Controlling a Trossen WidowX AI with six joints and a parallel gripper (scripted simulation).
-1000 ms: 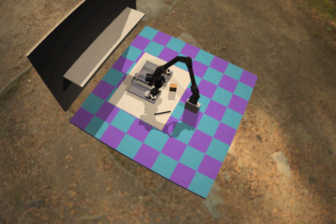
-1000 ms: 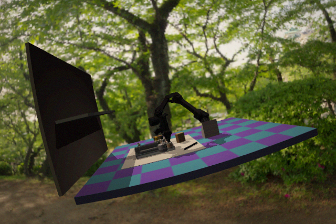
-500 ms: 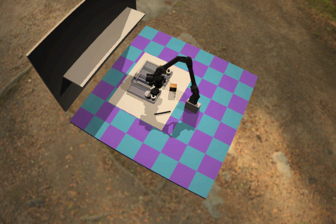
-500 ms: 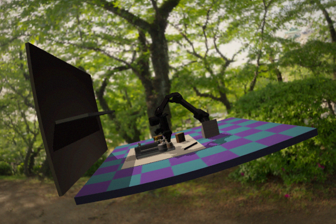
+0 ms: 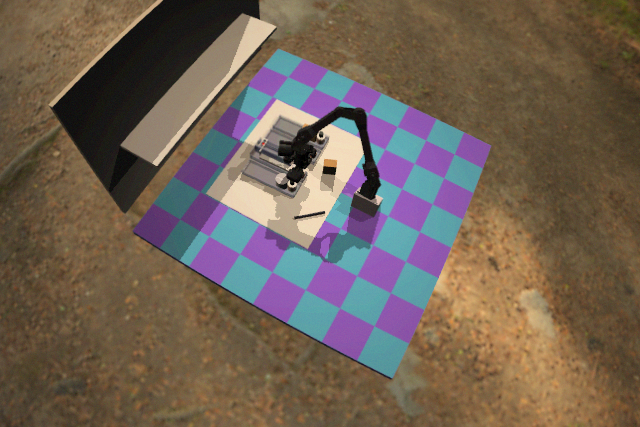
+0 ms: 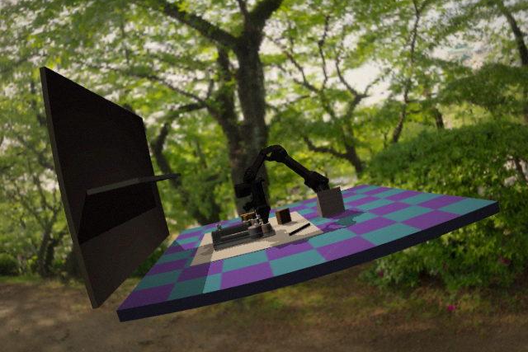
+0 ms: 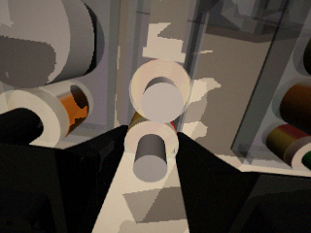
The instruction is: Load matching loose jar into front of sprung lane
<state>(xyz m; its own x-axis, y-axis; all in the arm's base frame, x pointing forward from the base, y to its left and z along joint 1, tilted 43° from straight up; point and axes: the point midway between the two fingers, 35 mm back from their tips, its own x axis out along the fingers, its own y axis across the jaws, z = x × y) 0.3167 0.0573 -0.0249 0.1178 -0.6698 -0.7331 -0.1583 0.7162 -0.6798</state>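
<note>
The orange-topped box is 11 cm to the right of my gripper tip and 9 cm behind it. The rest, counted from my gripper tip: black stick: 15 cm behind, 14 cm to the left, 3 cm below; then clear-walled sprung lane: 15 cm ahead, 2 cm below.
</note>
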